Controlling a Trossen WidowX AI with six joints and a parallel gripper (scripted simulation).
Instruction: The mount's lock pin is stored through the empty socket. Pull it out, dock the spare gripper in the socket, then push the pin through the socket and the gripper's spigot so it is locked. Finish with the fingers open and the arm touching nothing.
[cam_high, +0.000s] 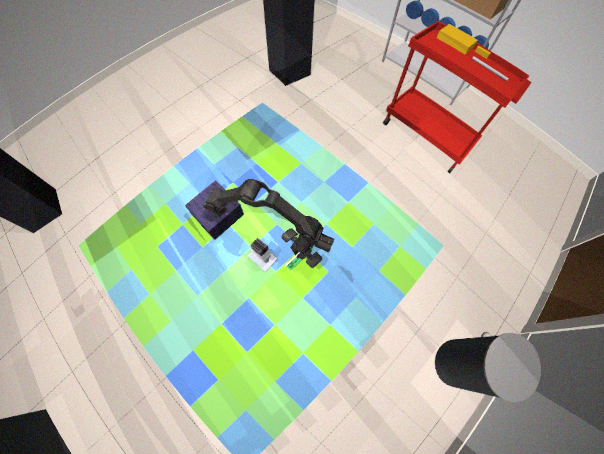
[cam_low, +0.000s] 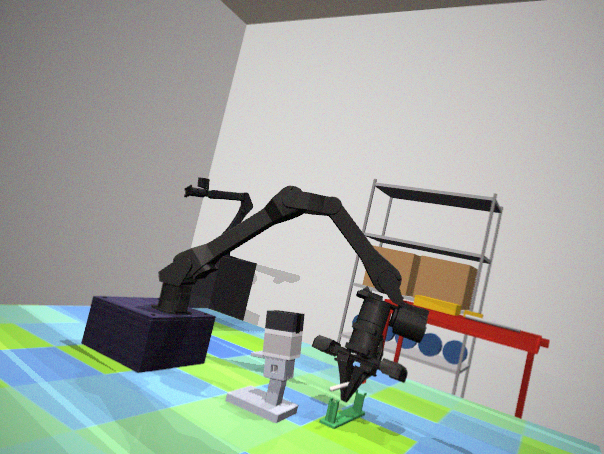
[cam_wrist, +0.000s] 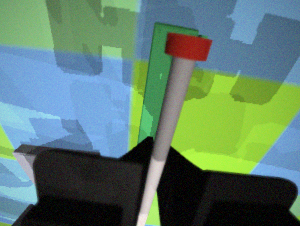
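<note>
Now: the green cradle 10 mm to the left of my gripper tip and 10 mm below it. From my gripper tip the other things lie so: spare gripper (80 mm behind, 120 mm to the right, 90 mm above); grey mount (90 mm behind, 120 mm to the right, 20 mm above).
</note>
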